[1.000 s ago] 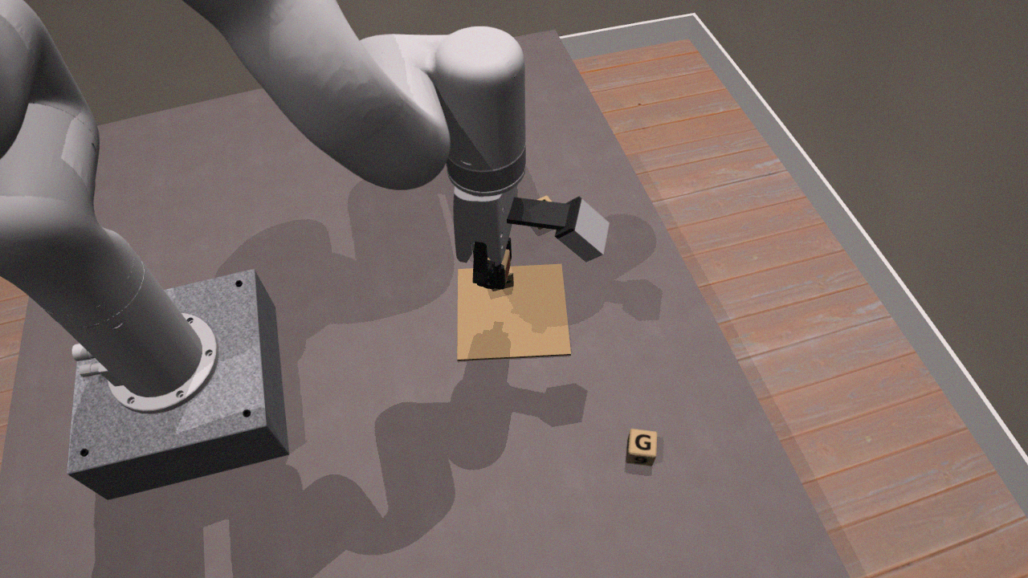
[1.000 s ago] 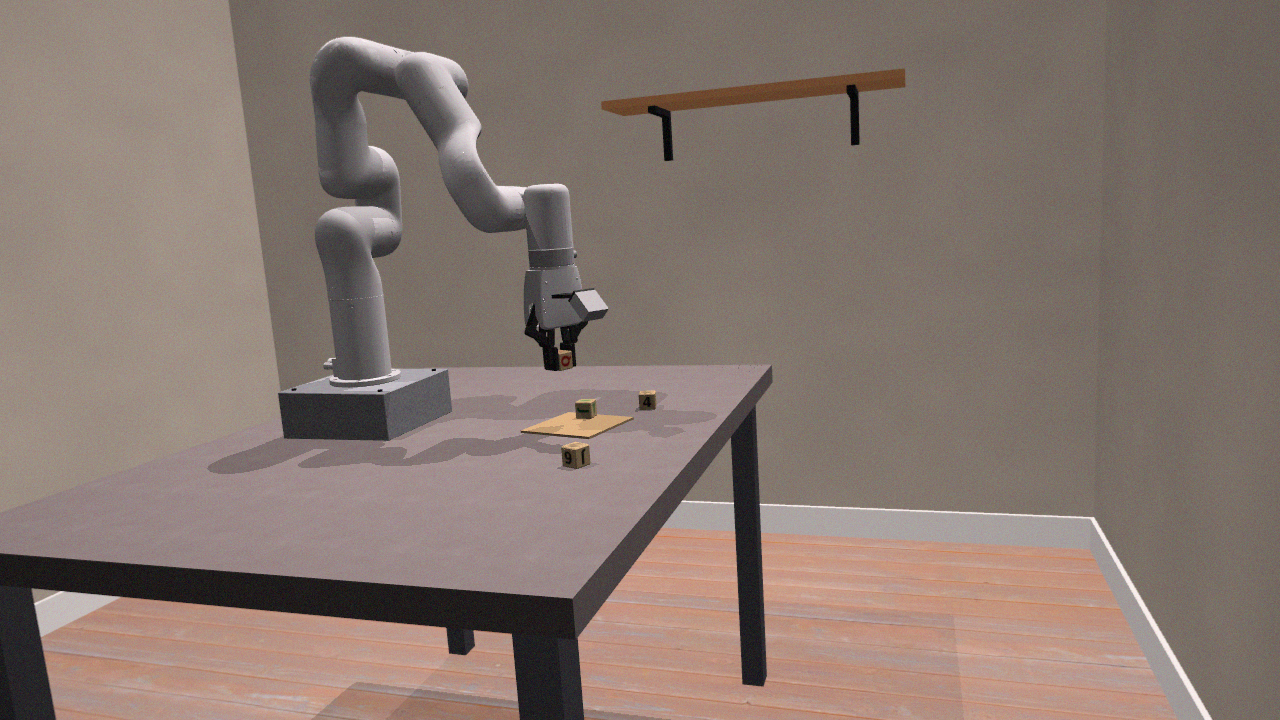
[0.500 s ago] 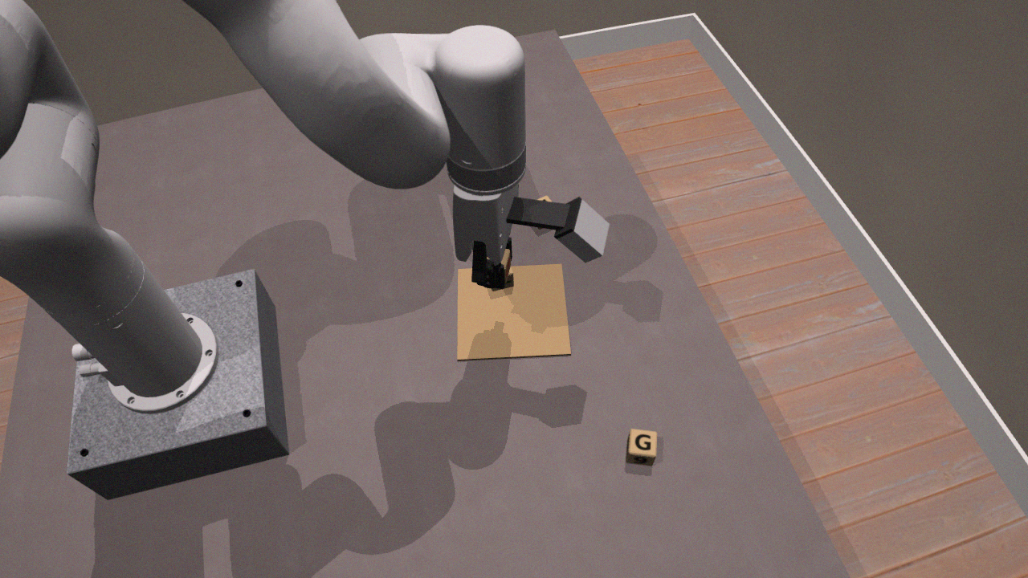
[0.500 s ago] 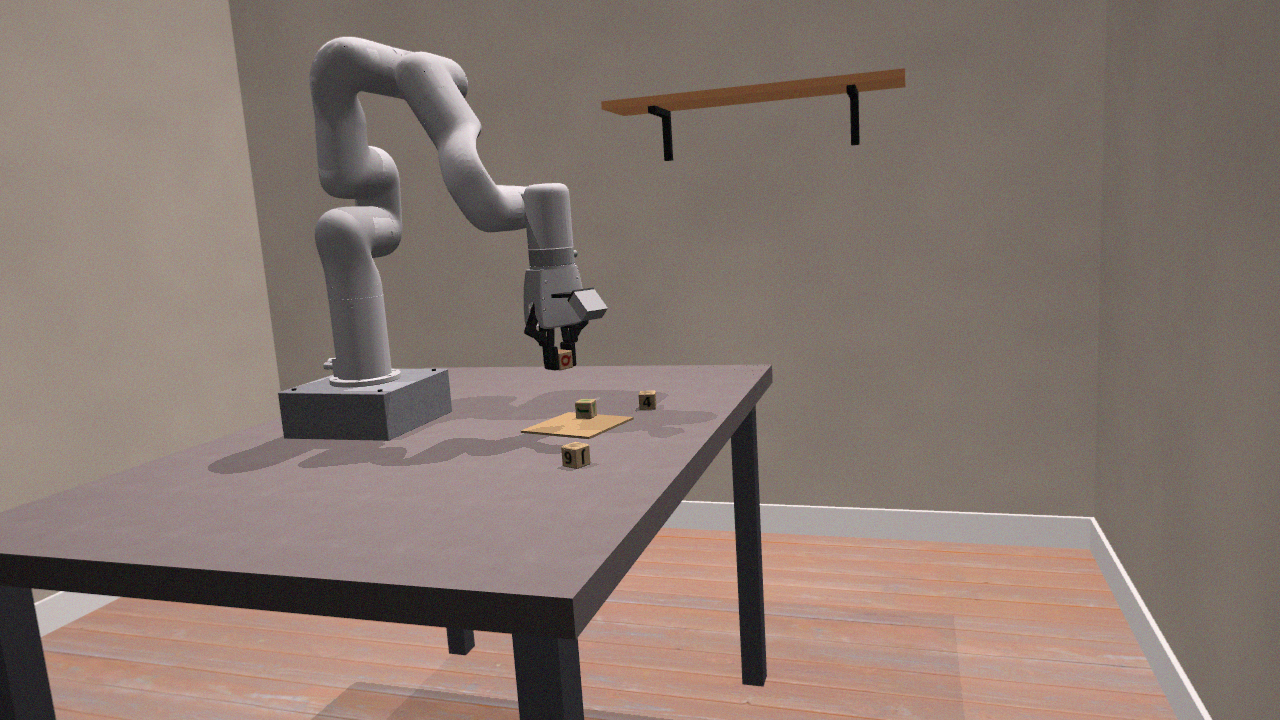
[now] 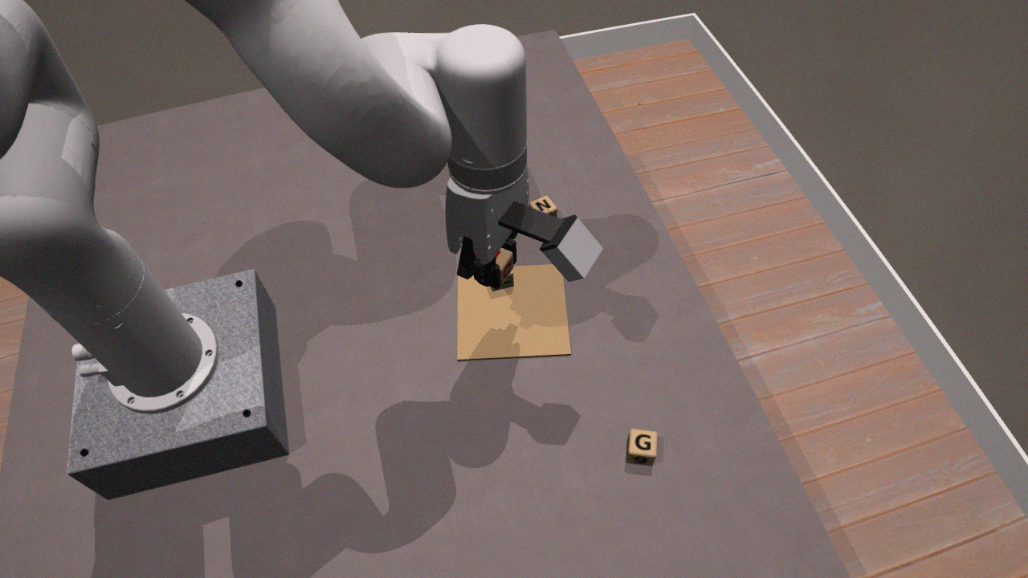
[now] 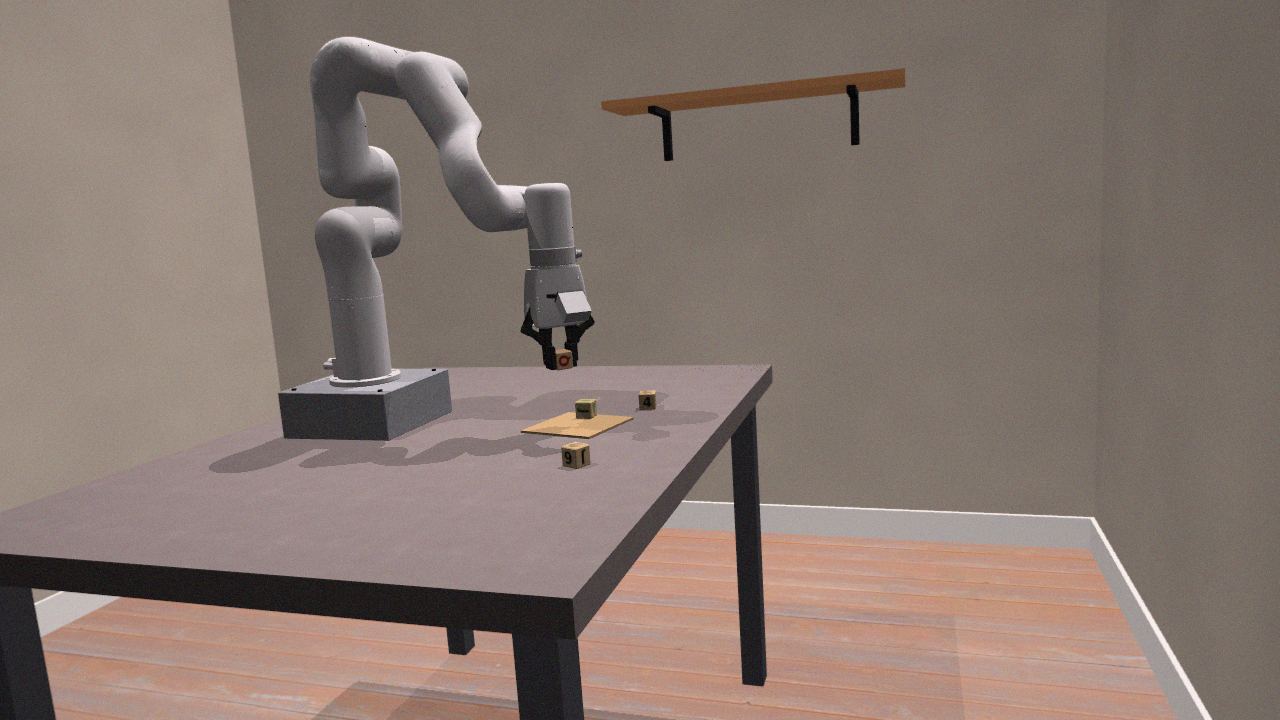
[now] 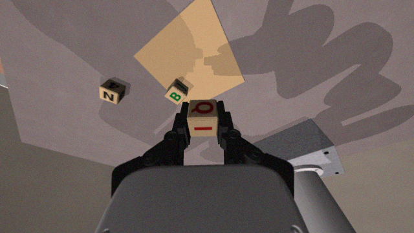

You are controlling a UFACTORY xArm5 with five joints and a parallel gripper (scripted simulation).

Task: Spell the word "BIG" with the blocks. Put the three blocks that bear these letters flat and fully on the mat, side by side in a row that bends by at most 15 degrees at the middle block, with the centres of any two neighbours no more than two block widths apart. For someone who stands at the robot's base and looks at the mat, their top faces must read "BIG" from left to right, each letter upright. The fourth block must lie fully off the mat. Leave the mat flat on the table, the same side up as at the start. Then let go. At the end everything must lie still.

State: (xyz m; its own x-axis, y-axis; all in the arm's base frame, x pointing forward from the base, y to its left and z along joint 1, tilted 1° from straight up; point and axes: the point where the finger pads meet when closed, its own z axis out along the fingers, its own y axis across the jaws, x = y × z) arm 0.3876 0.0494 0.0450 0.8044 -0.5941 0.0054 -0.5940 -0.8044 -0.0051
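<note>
The tan mat is 2 cm ahead of my hand, 1 cm to the left of it and 12 cm below it. The rest, counted from my hand: B block (1 cm ahead, 6 cm to the left, 11 cm below); G block (13 cm ahead, 20 cm to the right, 11 cm below).
</note>
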